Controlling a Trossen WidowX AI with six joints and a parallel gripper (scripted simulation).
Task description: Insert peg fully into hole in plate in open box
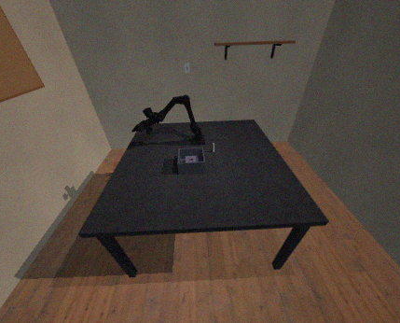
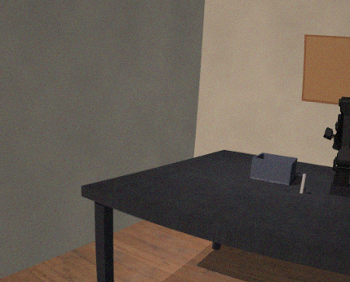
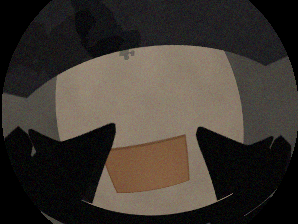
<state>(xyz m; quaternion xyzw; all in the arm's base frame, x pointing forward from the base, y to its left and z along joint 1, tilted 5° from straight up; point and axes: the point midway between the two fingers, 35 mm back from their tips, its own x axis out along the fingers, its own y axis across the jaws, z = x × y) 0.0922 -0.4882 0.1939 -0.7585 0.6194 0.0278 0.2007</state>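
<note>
My hand is 50 mm short of the peg, 630 mm to the right of it and 150 mm above it. From my hand the other things lie so: plate (240 mm ahead, 470 mm to the left, 140 mm below); grey box (240 mm ahead, 470 mm to the left, 160 mm below).
</note>
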